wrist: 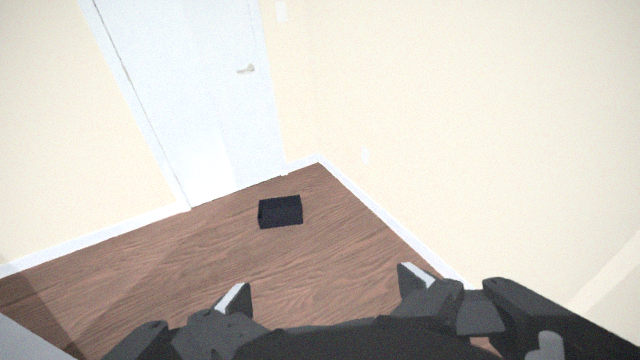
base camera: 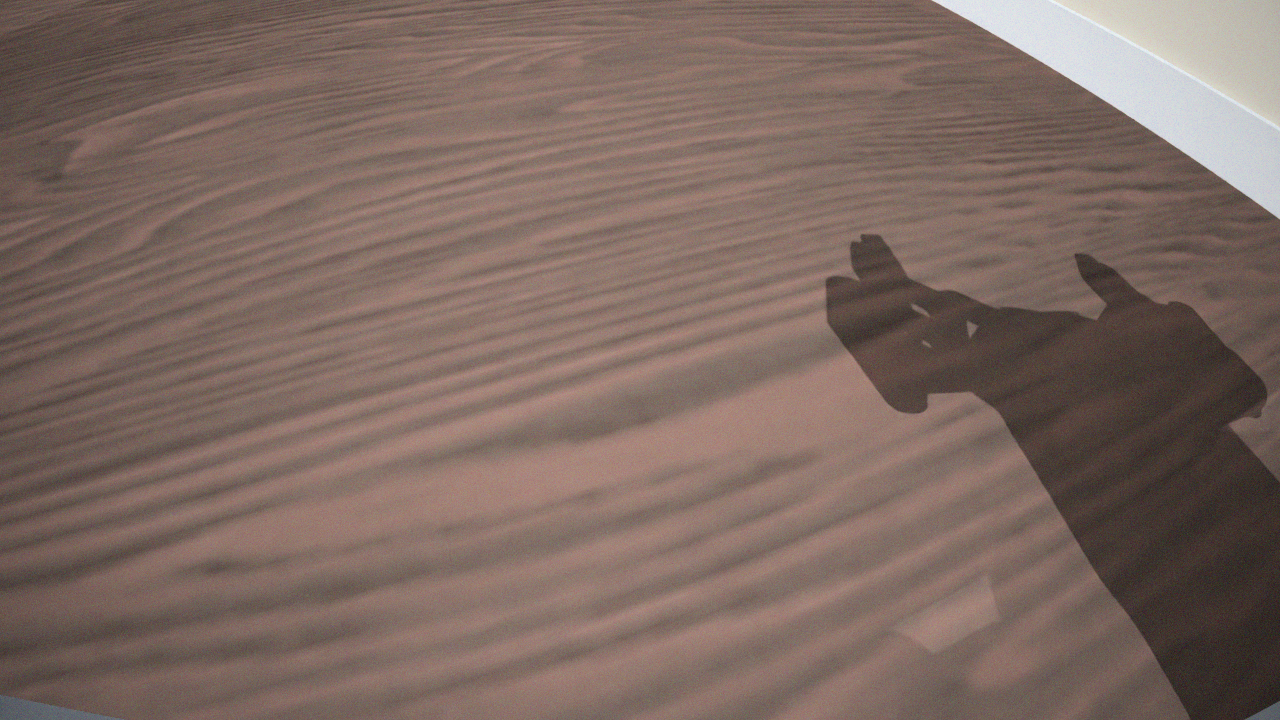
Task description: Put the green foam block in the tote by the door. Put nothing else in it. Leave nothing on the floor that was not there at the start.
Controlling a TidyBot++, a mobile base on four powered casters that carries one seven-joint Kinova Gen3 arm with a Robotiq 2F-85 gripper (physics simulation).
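Frame: origin at the arm's base, x ahead, y left, z up, level; metres.
Seen in the pictures: gripper, fingertip midpoint: [wrist: 325,290].
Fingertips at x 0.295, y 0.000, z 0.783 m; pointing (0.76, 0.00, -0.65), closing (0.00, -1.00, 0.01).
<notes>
A point is followed by its place in that frame.
A black tote [wrist: 280,212] {x 1.630, y 0.251, z -0.394 m} stands on the wooden floor in the wrist view, in front of the white door [wrist: 200,100] {x 1.927, y 0.659, z 0.392 m}. Its inside is dark, and I cannot tell what it holds. My gripper [wrist: 325,290] {x 0.295, y 0.000, z 0.783 m} is open, with its two fingers wide apart and no thing between them. The tote shows beyond the fingertips, farther off across the floor. The green foam block does not show in either view.
Cream walls [wrist: 450,125] {x 1.149, y -0.600, z 0.430 m} with a white baseboard [wrist: 390,222] {x 1.367, y -0.489, z -0.352 m} [base camera: 1136,85] {x 0.951, y -0.673, z -0.354 m} meet in a corner right of the door. A grey surface [wrist: 30,340] {x 0.670, y 1.086, z 0.001 m} shows at the wrist view's lower left. The arm's shadow lies on the floor [base camera: 447,313] {x 0.479, y 0.131, z -0.397 m}.
</notes>
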